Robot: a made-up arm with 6 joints. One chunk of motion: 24 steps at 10 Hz.
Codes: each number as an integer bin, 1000 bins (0 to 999) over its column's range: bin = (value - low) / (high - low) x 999, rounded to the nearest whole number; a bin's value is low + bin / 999 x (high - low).
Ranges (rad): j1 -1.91..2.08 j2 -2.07..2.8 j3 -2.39..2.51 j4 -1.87..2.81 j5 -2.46..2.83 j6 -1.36..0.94
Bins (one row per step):
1: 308 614 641 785 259 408
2: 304 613 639 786 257 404
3: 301 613 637 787 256 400
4: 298 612 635 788 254 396
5: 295 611 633 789 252 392
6: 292 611 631 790 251 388
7: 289 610 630 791 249 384
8: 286 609 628 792 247 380
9: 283 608 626 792 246 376
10: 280 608 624 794 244 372
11: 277 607 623 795 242 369
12: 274 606 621 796 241 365
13: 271 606 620 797 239 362
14: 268 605 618 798 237 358
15: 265 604 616 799 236 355
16: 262 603 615 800 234 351
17: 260 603 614 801 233 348
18: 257 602 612 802 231 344
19: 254 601 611 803 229 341
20: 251 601 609 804 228 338
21: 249 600 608 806 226 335
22: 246 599 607 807 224 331
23: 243 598 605 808 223 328
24: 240 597 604 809 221 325
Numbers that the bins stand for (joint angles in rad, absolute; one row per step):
1: -0.6798 0.9232 0.7540 1.8075 -1.0885 -0.4207
2: -0.6958 0.9183 0.7442 1.8122 -1.0991 -0.4299
3: -0.7078 0.9183 0.7344 1.8168 -1.1044 -0.4391
4: -0.7198 0.9134 0.7246 1.8215 -1.1150 -0.4483
5: -0.7318 0.9085 0.7148 1.8262 -1.1256 -0.4575
6: -0.7438 0.9085 0.7050 1.8309 -1.1309 -0.4667
7: -0.7557 0.9037 0.7001 1.8356 -1.1415 -0.4759
8: -0.7677 0.8988 0.6903 1.8403 -1.1521 -0.4851
9: -0.7797 0.8939 0.6805 1.8403 -1.1574 -0.4943
10: -0.7917 0.8939 0.6707 1.8496 -1.1679 -0.5035
11: -0.8037 0.8890 0.6658 1.8543 -1.1785 -0.5105
12: -0.8156 0.8842 0.6559 1.8590 -1.1838 -0.5197
13: -0.8276 0.8842 0.6510 1.8637 -1.1944 -0.5266
14: -0.8396 0.8793 0.6412 1.8684 -1.2050 -0.5358
15: -0.8516 0.8744 0.6314 1.8731 -1.2103 -0.5427
16: -0.8636 0.8695 0.6265 1.8777 -1.2209 -0.5519
17: -0.8716 0.8695 0.6216 1.8824 -1.2262 -0.5588
18: -0.8835 0.8647 0.6118 1.8871 -1.2368 -0.5680
19: -0.8955 0.8598 0.6069 1.8918 -1.2474 -0.5749
20: -0.9075 0.8598 0.5971 1.8965 -1.2527 -0.5818
21: -0.9155 0.8549 0.5922 1.9059 -1.2633 -0.5887
22: -0.9275 0.8501 0.5873 1.9105 -1.2739 -0.5979
23: -0.9395 0.8452 0.5775 1.9152 -1.2791 -0.6048
24: -0.9514 0.8403 0.5726 1.9199 -1.2897 -0.6118

